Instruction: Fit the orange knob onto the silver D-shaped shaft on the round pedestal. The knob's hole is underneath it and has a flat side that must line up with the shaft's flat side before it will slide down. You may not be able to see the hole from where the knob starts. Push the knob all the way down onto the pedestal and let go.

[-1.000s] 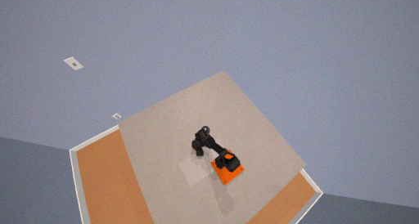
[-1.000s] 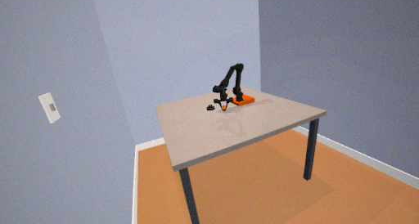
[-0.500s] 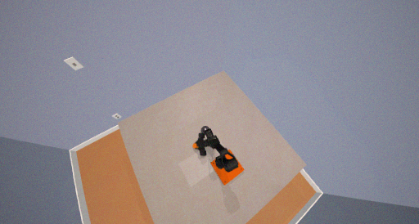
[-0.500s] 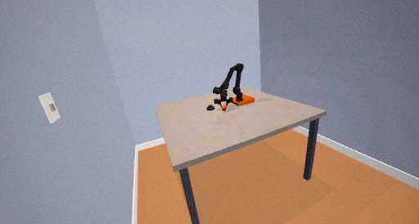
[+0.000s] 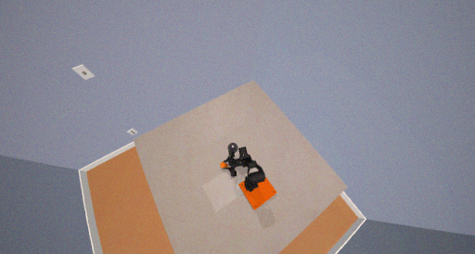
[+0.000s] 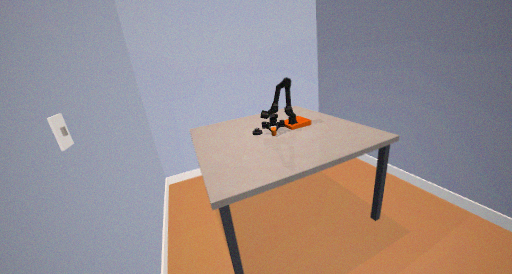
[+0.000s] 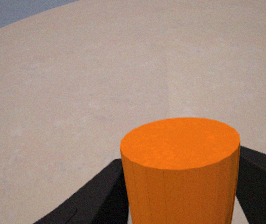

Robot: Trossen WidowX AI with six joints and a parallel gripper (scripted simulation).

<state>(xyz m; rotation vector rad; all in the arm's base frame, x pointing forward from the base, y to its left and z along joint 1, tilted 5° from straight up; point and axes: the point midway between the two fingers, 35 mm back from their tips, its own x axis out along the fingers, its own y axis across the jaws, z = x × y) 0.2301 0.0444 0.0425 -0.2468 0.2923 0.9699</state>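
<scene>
Now: the orange knob 1 cm to the right of my gripper tip. Also, from my gripper tip: dark round pedestal 6 cm ahead, 16 cm to the right, 2 cm below.
</scene>
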